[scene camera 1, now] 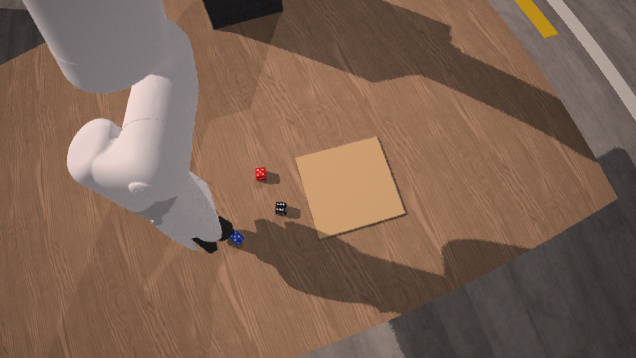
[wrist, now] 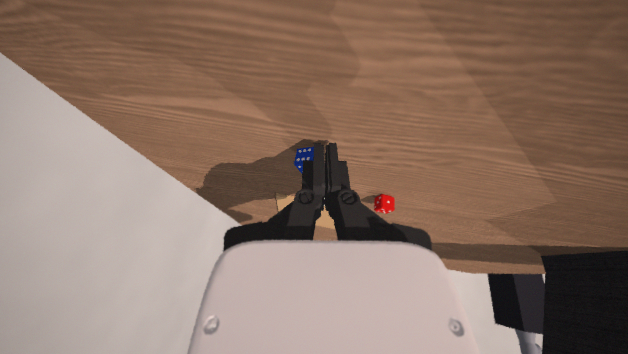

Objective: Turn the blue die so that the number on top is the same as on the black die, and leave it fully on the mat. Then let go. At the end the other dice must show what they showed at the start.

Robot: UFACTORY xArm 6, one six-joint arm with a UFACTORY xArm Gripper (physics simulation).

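Frame: origin at the arm's base, x ahead, y left, z up, level; metres.
Seen in the pictures: gripper, fingertip midpoint: [scene camera 1: 226, 232] [wrist: 324, 157].
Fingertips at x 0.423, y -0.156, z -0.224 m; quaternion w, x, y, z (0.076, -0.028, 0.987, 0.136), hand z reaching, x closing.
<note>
Pixels of each thing's top centre, then the offset from my fingertips to it. Level surfaces: height alone.
- blue die at its top centre: [wrist: 306, 169] [scene camera 1: 235, 236] dx +0.013, dy +0.013, dz +0.006 m
- black die at its top centre: [scene camera 1: 280, 206] dx -0.008, dy +0.094, dz +0.005 m
- red die at its top centre: [wrist: 383, 211] [scene camera 1: 260, 172] dx -0.075, dy +0.082, dz +0.005 m
- tan square mat at its top centre: [scene camera 1: 349, 185] [wrist: 318, 217] dx -0.007, dy +0.208, dz -0.007 m
- wooden table at its surface level: dz -0.011 m
The blue die [scene camera 1: 237, 237] [wrist: 304, 156] stands on the table with five pips on top; a side face with six shows in the wrist view. My gripper [scene camera 1: 226, 231] [wrist: 324, 157] is shut and empty. Its fingertips are low, right beside the blue die, and partly cover it in the wrist view; whether they touch it I cannot tell. The black die [scene camera 1: 281, 208] shows six on top and is hidden in the wrist view. The red die [scene camera 1: 261, 174] [wrist: 384, 203] shows five on top. The tan square mat [scene camera 1: 351, 187] [wrist: 284, 202] bears no die.
The black and red dice stand between the blue die and the mat's left side in the scene view. A black block [scene camera 1: 245, 11] [wrist: 585, 300] stands at the table's back edge. The wooden table [scene camera 1: 450, 165] [wrist: 450, 100] ends at the lower right in the scene view.
</note>
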